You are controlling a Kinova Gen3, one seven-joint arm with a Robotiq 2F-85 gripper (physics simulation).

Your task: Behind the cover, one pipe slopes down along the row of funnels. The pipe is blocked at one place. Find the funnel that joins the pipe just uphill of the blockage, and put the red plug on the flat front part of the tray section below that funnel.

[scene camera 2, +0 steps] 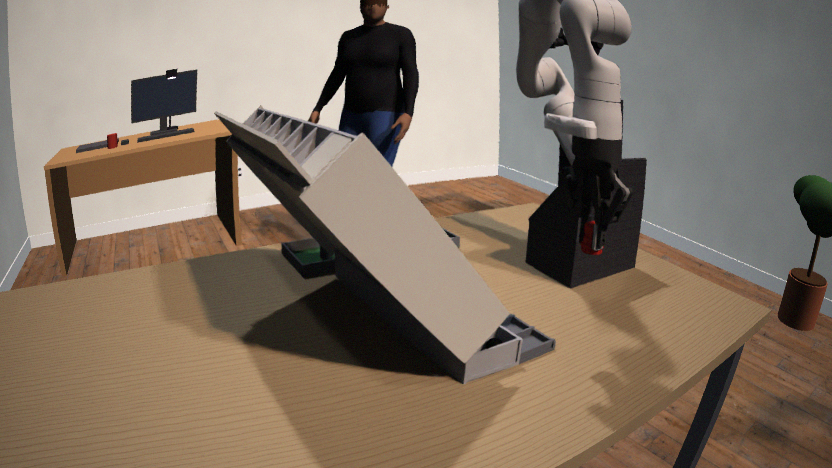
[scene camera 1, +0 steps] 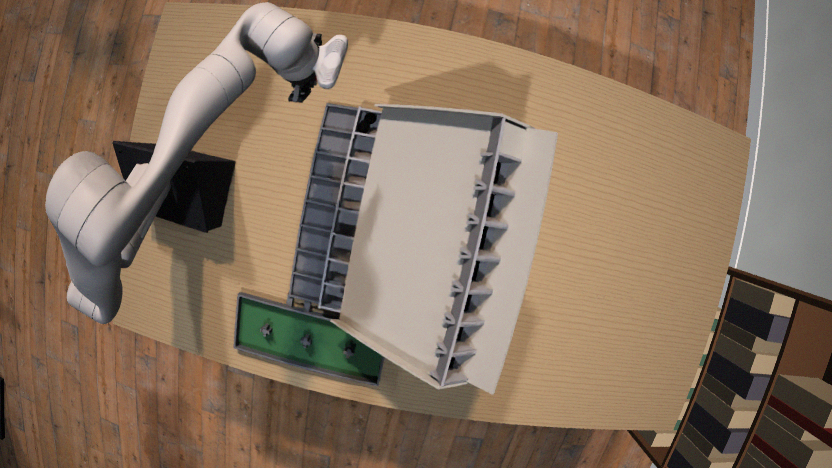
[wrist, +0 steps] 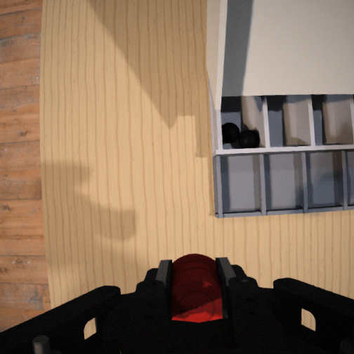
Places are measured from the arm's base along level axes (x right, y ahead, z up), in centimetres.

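Pixels of known places: gripper, fingertip midpoint: (scene camera 2: 589, 245).
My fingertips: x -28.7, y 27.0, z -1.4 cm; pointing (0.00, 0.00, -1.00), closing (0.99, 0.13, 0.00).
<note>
Ahead of a thing's pixels: the offset from my fingertips to its top centre. "spot": to the spot under its first point. Level surfaces: height alone.
My gripper (scene camera 2: 598, 229) (wrist: 194, 274) is shut on the red plug @[dx +0.1, dy -0.6, dz +3.1 cm] (scene camera 2: 588, 238) (wrist: 196, 300) and holds it upright above the table, outside the tray's end in the wrist view. The plug is hidden in scene camera 1. The pale sloping cover (scene camera 1: 418, 203) (scene camera 2: 401, 256) (wrist: 300, 50) hides the pipe. A row of funnels @[spot: dx +4.2, dy +37.2, dz +13.8 cm] (scene camera 1: 512, 158) (scene camera 2: 302, 142) lines its raised edge. The grey tray's flat front parts @[spot: dx +26.8, dy +8.1, dz -17.6 cm] (scene camera 1: 318, 215) (wrist: 240, 182) lie at its low edge. Two black balls (wrist: 230, 133) (wrist: 249, 139) sit in the end section behind the divider; the other two rear sections in the wrist view hold no balls.
A green-floored tray @[spot: dx +50.8, dy +7.2, dz -17.9 cm] (scene camera 1: 285, 314) with small grey pieces stands by the cover's far end from my gripper. The black robot base (scene camera 1: 197, 192) (scene camera 2: 552, 250) stands on the table @[dz -18.2 cm] (scene camera 1: 628, 232). A person (scene camera 2: 378, 69) stands beyond the table, near a desk (scene camera 2: 139, 162).
</note>
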